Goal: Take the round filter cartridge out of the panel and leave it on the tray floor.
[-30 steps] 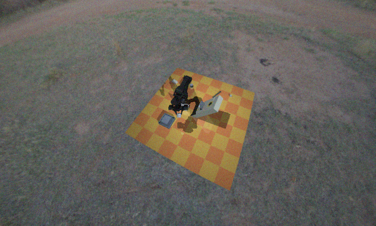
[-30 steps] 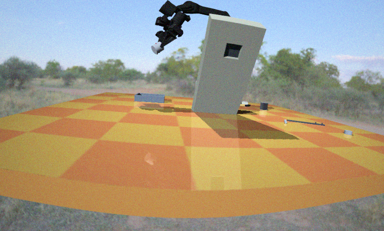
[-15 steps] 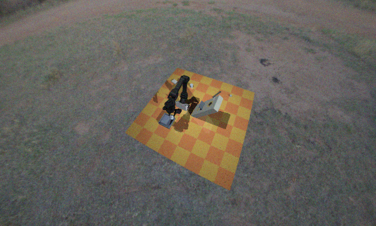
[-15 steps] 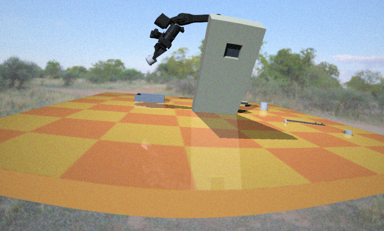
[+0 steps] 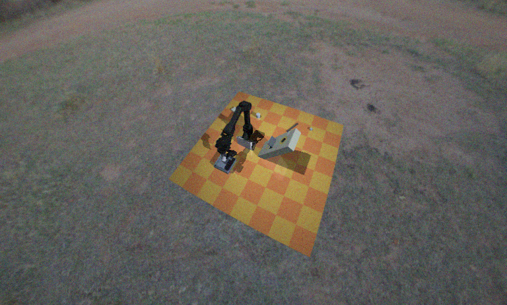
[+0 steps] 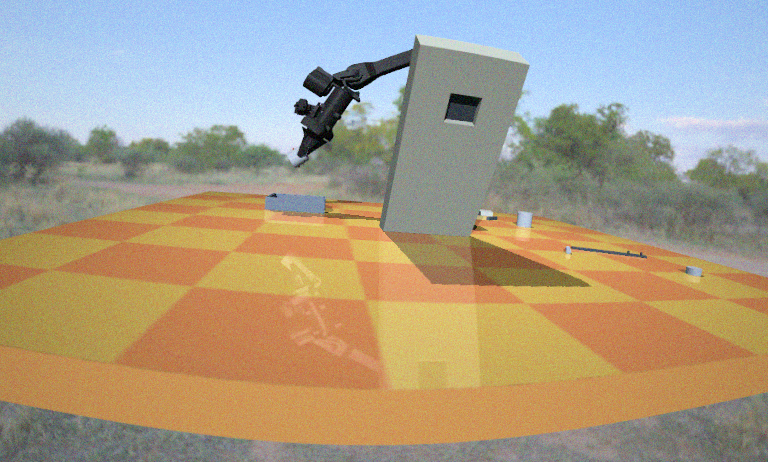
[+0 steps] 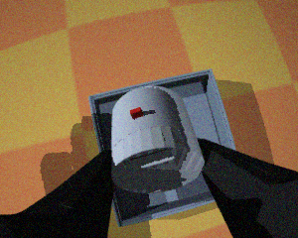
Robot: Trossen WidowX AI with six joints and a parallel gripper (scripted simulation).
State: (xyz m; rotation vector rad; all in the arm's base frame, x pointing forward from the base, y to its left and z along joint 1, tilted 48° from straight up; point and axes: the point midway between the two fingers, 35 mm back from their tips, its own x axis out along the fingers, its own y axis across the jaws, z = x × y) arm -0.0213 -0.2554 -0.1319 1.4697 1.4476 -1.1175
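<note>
The round filter cartridge lies right at my gripper tip. Also, from my gripper tip: pale box 60 cm to the left, 31 cm behind, 13 cm below; grey service panel 35 cm ahead, 30 cm to the left, 4 cm above; tray 13 cm below, 2 cm behind.
</note>
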